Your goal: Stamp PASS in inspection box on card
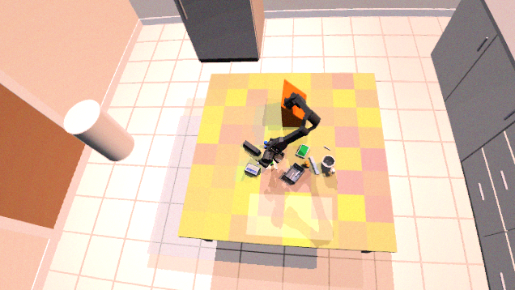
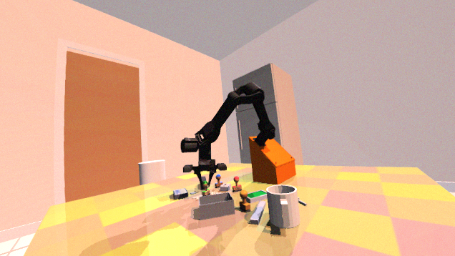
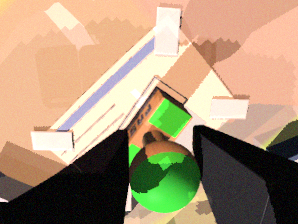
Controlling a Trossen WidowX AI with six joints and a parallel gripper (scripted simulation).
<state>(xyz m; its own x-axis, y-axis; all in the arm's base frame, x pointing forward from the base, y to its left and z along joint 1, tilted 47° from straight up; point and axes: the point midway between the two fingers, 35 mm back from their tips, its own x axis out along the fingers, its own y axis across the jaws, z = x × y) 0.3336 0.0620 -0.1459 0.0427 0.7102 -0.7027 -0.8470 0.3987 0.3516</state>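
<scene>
The green-knobbed PASS stamp is 2 cm below my gripper tip, 1 cm to the right of it and 1 cm behind it. The rest, counted from my gripper tip: blue-white box: 13 cm to the right, 6 cm ahead, 3 cm below; blue-knobbed stamp: 12 cm behind, 6 cm to the right, 2 cm below; white card: 4 cm below, 1 cm to the right, 1 cm behind.
</scene>
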